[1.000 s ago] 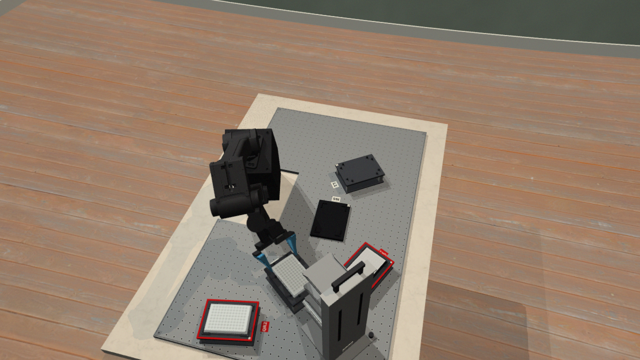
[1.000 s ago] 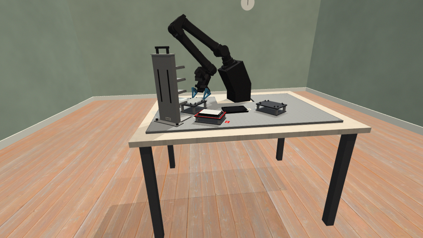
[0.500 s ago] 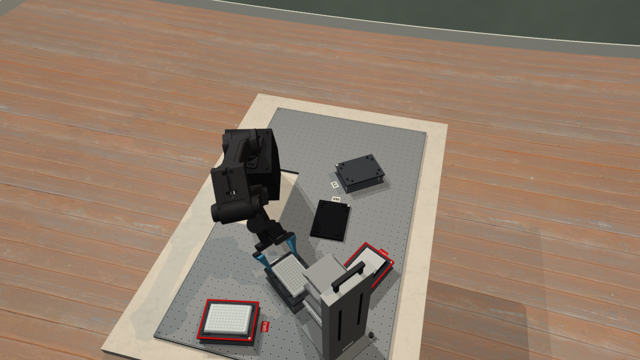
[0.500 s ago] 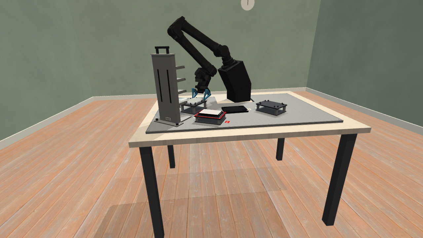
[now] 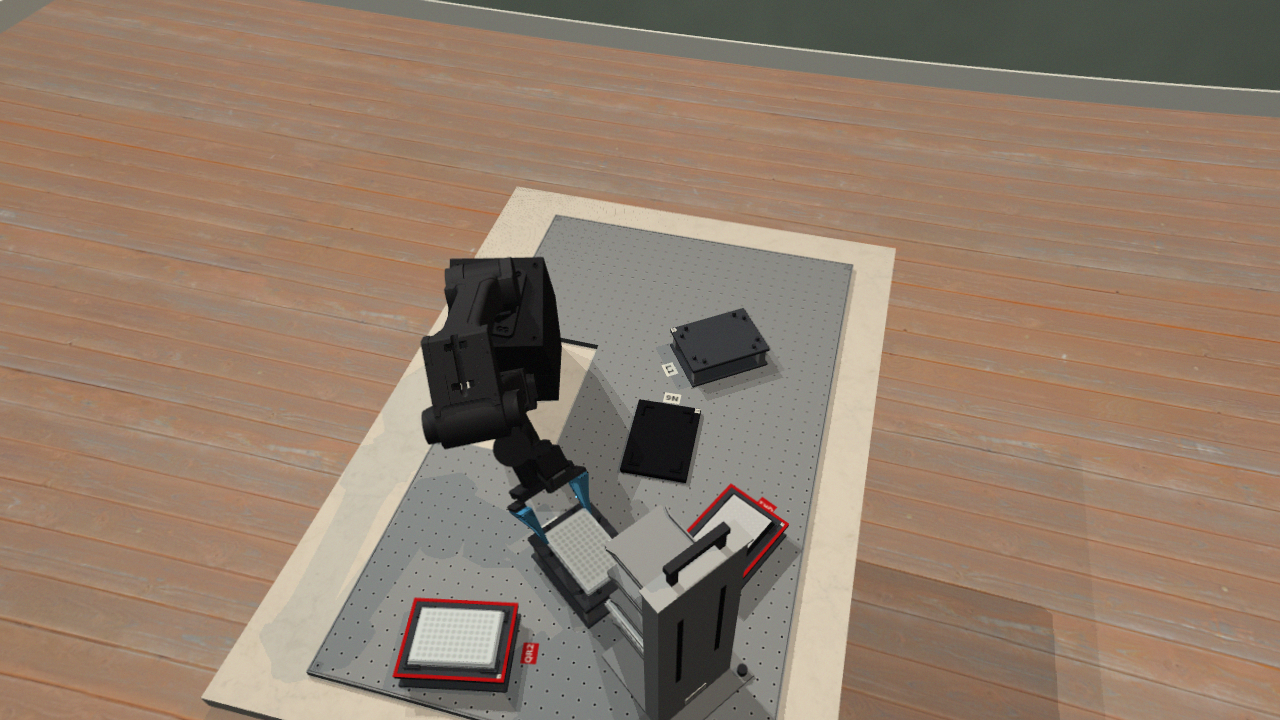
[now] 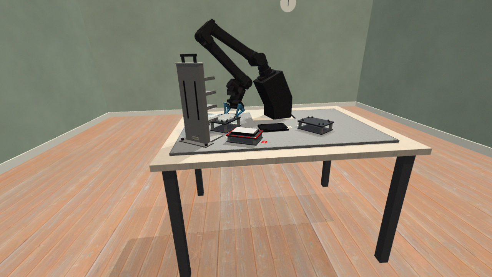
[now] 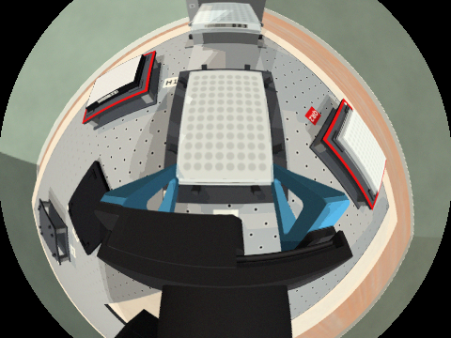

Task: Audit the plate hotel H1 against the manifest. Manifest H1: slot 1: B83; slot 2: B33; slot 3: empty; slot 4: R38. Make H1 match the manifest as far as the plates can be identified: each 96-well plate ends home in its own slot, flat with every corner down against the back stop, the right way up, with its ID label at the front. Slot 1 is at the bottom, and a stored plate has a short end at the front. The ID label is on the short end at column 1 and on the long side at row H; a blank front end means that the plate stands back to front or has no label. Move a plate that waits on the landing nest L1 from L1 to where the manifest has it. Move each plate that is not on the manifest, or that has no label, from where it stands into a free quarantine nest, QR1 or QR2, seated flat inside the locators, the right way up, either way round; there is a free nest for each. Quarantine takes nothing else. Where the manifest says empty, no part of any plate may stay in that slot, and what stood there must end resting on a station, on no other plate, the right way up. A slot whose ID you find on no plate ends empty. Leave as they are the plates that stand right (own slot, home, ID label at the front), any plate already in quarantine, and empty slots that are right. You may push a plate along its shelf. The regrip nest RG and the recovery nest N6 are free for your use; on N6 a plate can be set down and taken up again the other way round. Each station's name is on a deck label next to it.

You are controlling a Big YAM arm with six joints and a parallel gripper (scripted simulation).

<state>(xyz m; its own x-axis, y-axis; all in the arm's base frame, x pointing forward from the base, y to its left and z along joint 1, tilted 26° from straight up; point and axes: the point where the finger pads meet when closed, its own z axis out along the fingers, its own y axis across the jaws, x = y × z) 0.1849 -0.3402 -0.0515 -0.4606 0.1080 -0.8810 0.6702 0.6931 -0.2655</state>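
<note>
My hand is 4 cm to the left of the regrip nest RG, 4 cm short of it and 1 cm above it. Round my hand: red-edged quarantine nest QR1: 27 cm ahead, 4 cm to the left, 3 cm below; then H1 deck label: 20 cm ahead, 7 cm below, 5 cm to the right; then red-edged quarantine nest QR2: 20 cm to the right, 13 cm behind, 3 cm below.
</note>
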